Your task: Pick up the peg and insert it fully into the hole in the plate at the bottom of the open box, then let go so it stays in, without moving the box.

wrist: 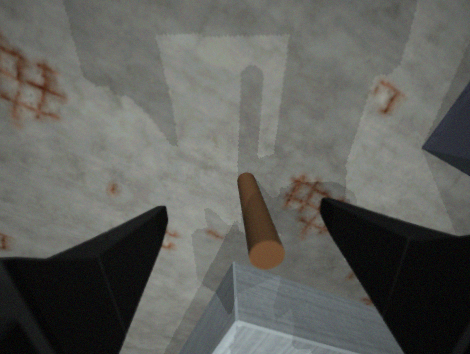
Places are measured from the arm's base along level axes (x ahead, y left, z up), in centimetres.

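Where they show: gripper, fingertip midpoint: (pixel 244 209).
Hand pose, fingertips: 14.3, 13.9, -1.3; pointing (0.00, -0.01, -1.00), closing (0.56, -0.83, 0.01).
Note:
After its pixels a point has its place, as x, y, z.
The brown round peg (pixel 258 215) {15.2, 14.0, 0.8} stands upright on the mottled grey table, near the middle of the wrist view, with its flat lighter top end toward the camera. My gripper (pixel 244 209) {14.3, 13.9, -1.3} is open and empty. Its two black fingers stand wide apart, one on each side of the peg in the view, and neither touches it. The plate with the hole and the inside of the open box do not show. A corner of a dark blue-grey object (pixel 454 137) {25.1, 3.5, -3.8} shows at the right edge; I cannot tell whether it is the box.
A pale grey metallic block (pixel 295 295) {8.3, 4.4, -3.7} stands at the bottom of the view, close to the peg's top end in the picture. The table (pixel 55 165) {8.5, 26.2, -5.4} has rust-red crosshatched marks, and shadows fall across it, one running up from the peg's foot.

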